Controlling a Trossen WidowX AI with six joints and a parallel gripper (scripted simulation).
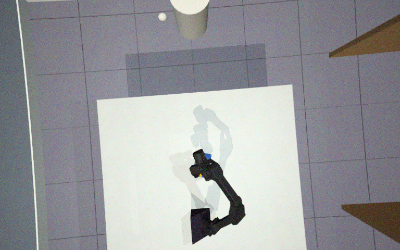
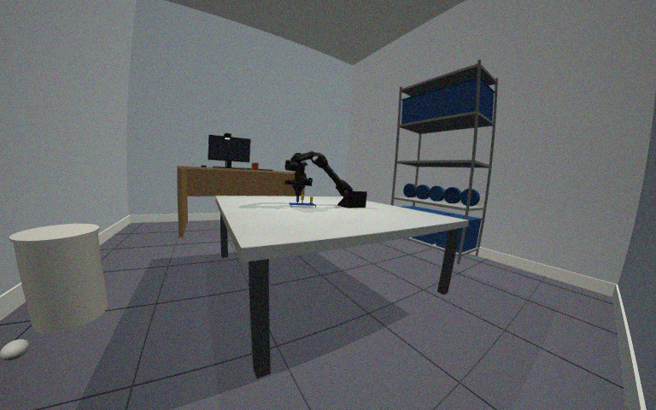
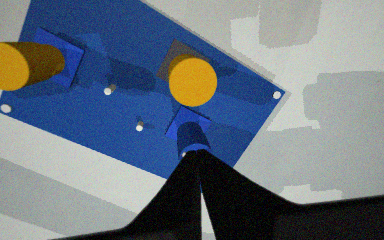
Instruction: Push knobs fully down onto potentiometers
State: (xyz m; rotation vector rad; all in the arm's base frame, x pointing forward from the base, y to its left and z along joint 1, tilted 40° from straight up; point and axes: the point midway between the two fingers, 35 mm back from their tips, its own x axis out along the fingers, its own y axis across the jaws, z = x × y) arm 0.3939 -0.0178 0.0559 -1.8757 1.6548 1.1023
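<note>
My gripper tip is now 10 mm above the blue knob. Also, from my gripper tip: orange knob (80 mm behind, 30 mm to the left, 20 mm below).
</note>
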